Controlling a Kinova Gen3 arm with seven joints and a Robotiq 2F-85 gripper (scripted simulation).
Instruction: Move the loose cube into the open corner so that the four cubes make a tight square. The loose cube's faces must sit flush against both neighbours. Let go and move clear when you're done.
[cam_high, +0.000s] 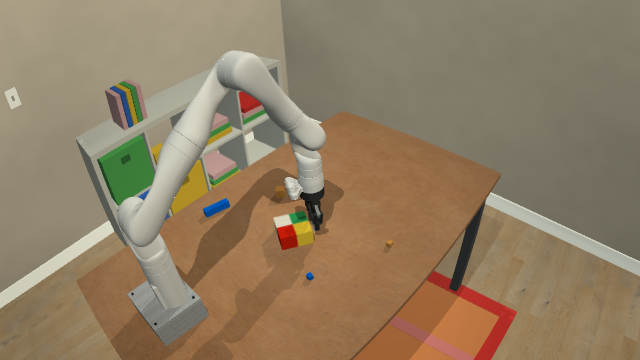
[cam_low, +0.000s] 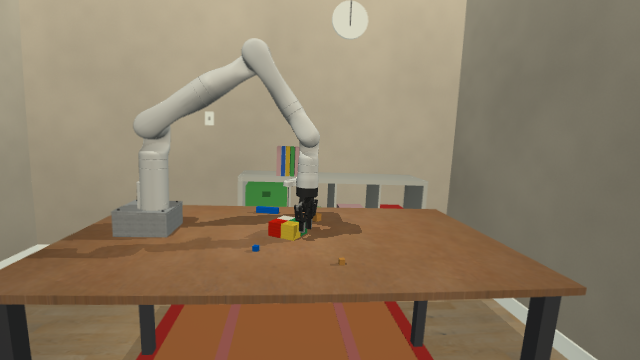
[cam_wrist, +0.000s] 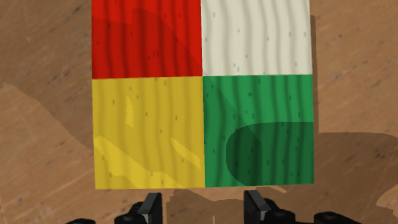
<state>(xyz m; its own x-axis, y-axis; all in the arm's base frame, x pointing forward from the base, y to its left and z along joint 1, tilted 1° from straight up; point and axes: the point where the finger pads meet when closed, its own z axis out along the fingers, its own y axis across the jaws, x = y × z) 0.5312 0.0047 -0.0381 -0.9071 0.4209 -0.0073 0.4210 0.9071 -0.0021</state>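
My gripper is now 50 mm past the yellow cube and 20 mm above it. Also, from my hand: green cube 40 mm to the left, 30 mm behind, 20 mm below; then red cube 100 mm behind, 20 mm to the left, 20 mm below; then white cube 80 mm behind, 60 mm to the left, 20 mm below.
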